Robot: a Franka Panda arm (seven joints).
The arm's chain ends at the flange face. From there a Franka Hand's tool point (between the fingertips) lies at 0.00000 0.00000 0.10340 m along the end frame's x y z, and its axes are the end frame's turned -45 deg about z.
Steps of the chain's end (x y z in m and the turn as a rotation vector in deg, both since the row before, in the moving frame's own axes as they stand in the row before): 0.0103 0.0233 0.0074 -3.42 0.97 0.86; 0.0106 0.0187 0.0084 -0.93 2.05 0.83; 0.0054 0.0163 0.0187 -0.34 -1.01 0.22; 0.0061 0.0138 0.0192 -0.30 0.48 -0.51; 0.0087 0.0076 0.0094 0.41 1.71 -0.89; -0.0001 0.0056 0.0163 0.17 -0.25 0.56
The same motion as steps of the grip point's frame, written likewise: -0.0124 0.0293 0.0072 -3.10 -1.73 0.86; -0.0043 0.0245 0.0083 -2.11 0.79 0.83; -0.0094 0.0145 0.0187 0.47 -0.95 0.22; -0.0052 0.0151 0.0192 -0.55 0.13 -0.51; 0.0035 0.0132 0.0094 -0.92 1.50 -0.89; -0.0041 0.0034 0.0163 0.30 -0.06 0.56
